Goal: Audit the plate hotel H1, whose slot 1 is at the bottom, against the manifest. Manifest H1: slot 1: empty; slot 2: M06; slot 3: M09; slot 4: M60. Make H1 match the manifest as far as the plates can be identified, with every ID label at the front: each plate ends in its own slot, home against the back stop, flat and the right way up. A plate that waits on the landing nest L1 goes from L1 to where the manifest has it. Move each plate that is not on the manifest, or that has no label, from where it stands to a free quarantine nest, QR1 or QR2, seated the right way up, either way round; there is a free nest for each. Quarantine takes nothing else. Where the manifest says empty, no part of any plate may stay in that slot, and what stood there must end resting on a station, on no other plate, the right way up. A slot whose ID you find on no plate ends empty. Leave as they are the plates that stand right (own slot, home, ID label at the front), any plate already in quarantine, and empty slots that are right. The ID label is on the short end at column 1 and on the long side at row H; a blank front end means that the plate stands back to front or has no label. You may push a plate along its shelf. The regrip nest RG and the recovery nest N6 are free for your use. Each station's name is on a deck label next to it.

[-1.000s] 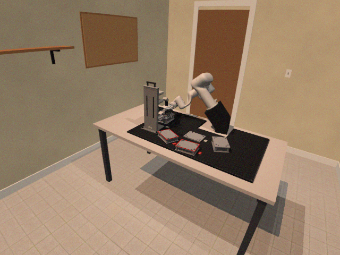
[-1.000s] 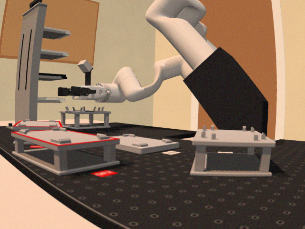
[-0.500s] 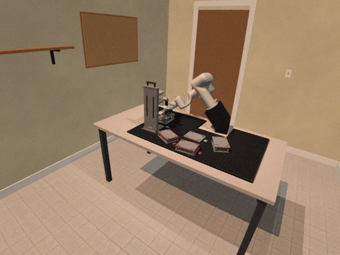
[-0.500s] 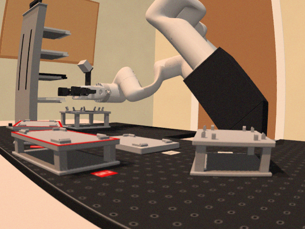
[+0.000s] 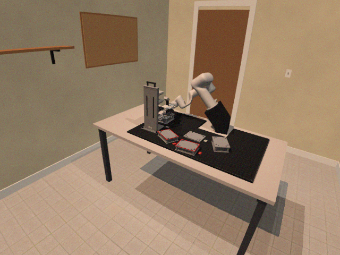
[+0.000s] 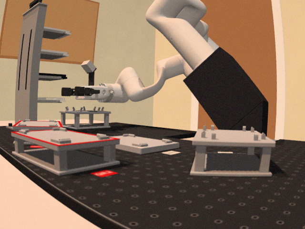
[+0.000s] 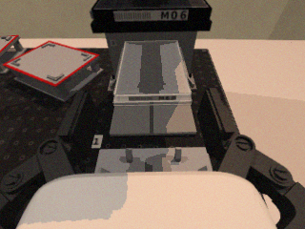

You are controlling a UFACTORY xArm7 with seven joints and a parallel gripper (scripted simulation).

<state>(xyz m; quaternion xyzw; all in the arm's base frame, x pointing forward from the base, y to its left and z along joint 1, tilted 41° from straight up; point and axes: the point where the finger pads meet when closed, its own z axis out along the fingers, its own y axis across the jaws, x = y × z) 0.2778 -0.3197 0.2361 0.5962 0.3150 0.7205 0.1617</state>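
Right now my hand is 200 mm below the pale plate, 100 mm short of it and 10 mm to the right of it. Round my hand: black plate 100 mm ahead, 50 mm above, 10 mm to the left; then clear plate 100 mm ahead, 30 mm below, 10 mm to the left; then H1 deck label 130 mm below, 100 mm to the left, 40 mm ahead.
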